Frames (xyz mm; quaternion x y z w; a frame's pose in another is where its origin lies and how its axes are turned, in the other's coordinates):
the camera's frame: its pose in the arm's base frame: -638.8 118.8 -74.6 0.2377 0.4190 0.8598 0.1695
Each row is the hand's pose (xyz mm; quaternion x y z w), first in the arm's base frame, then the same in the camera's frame.
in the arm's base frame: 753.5 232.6 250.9 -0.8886 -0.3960 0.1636 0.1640
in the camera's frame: -1012.3 65.0 1014.1 0.5986 -0.6670 0.3914 0.2087
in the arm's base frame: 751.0 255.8 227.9 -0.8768 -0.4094 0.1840 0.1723
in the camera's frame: -1005.0 33.0 1015.2 0.6187 -0.6560 0.3870 0.1925
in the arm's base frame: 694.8 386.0 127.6 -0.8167 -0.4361 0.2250 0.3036
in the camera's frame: -921.3 -119.1 1013.8 0.6798 -0.5545 0.4614 0.1319
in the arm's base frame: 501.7 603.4 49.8 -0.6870 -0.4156 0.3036 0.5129
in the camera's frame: -675.2 -292.2 1004.9 -0.7229 0.3775 -0.5786 0.0105
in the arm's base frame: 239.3 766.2 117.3 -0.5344 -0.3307 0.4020 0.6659
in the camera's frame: -359.6 -310.2 1000.7 -0.7016 0.2200 -0.6497 0.1929
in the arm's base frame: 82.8 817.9 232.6 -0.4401 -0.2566 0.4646 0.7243
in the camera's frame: -173.7 -234.0 1009.4 -0.6620 0.1419 -0.6674 0.3101
